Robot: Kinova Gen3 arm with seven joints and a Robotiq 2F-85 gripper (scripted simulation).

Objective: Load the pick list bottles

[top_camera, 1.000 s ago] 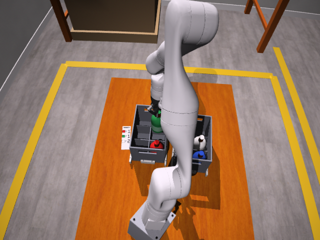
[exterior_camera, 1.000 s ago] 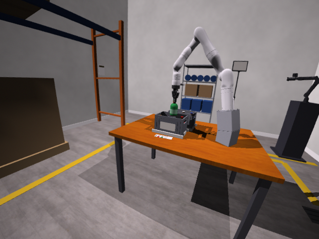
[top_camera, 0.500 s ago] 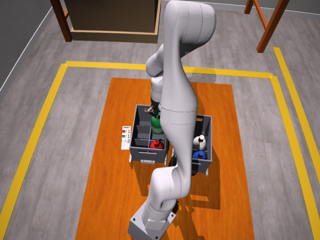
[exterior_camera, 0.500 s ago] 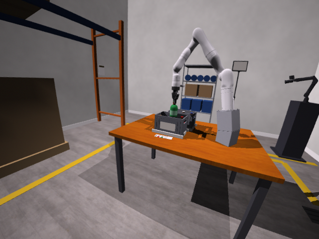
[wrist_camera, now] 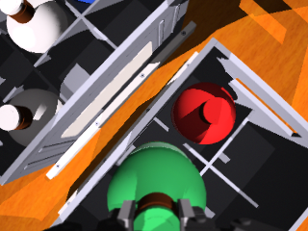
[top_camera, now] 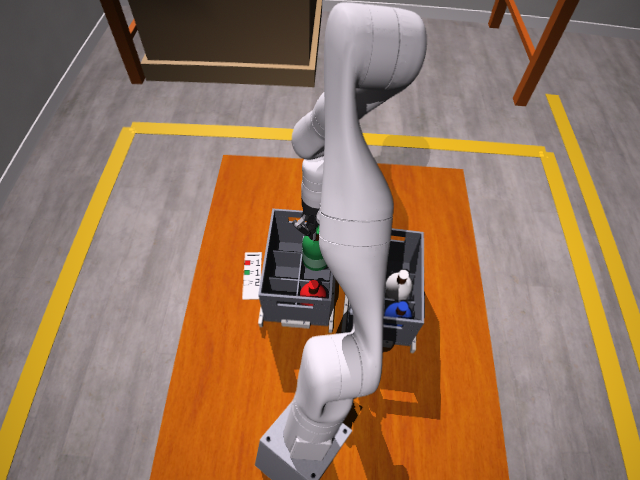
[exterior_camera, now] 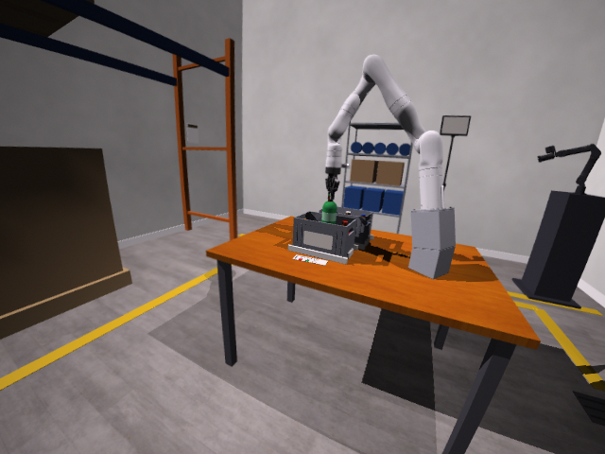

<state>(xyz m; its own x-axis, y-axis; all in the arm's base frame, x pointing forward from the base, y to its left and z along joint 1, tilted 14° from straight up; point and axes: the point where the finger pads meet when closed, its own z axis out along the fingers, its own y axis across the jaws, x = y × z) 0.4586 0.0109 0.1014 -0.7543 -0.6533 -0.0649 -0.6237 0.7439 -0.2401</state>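
Now: hand 70 mm above the green bottle. Also, from my hand: pick list (280 mm below, 190 mm to the left, 20 mm ahead); blue bottle (230 mm to the right, 200 mm below, 140 mm behind); red bottle (200 mm below, 90 mm behind).
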